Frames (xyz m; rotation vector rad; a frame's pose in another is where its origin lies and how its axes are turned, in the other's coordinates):
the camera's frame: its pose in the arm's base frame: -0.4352 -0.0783 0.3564 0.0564 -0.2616 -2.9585
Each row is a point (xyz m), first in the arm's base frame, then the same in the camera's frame.
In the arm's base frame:
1: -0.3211 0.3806 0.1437
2: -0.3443 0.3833 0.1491
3: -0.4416 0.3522 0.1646
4: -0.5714 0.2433 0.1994
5: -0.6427 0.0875 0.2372
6: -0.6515 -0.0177 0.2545
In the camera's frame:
1: -0.1869 -0.4639 -0.1368
2: -0.1646 -0.4694 -0.1298
3: -0.0638 -0.4527 -0.1148
4: 0.0821 -0.3624 -0.0924
5: 0.1784 -0.2165 -0.0780
6: 0.2048 -0.1128 -0.0785

